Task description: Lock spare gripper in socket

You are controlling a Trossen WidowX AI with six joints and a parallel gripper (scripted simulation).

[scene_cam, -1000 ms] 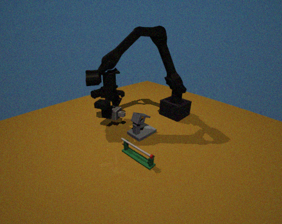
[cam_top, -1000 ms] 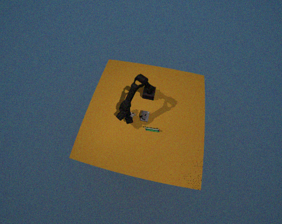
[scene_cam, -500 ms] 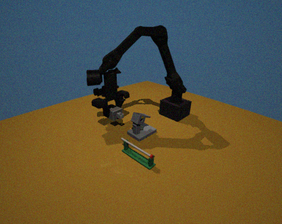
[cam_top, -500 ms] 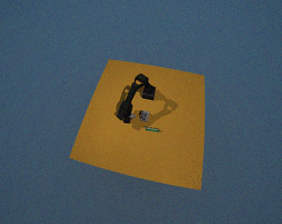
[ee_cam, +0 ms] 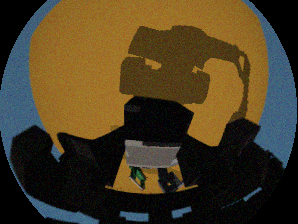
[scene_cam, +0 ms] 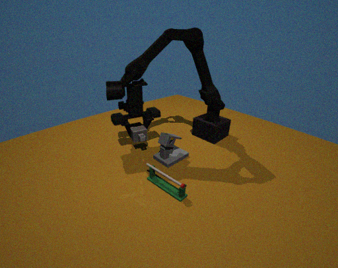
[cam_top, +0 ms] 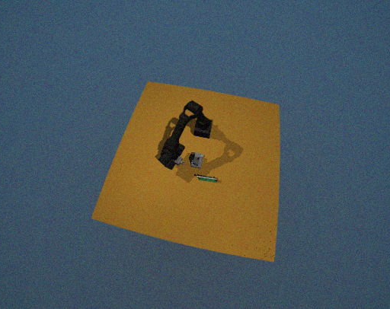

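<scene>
Right now the spare gripper is 10 mm ahead of my gripper tip, 10 mm to the left of it and 20 mm above it. Also, from my gripper tip: grey mount: 20 mm behind, 160 mm to the left; then green mount: 100 mm ahead, 250 mm to the left, 30 mm below.
</scene>
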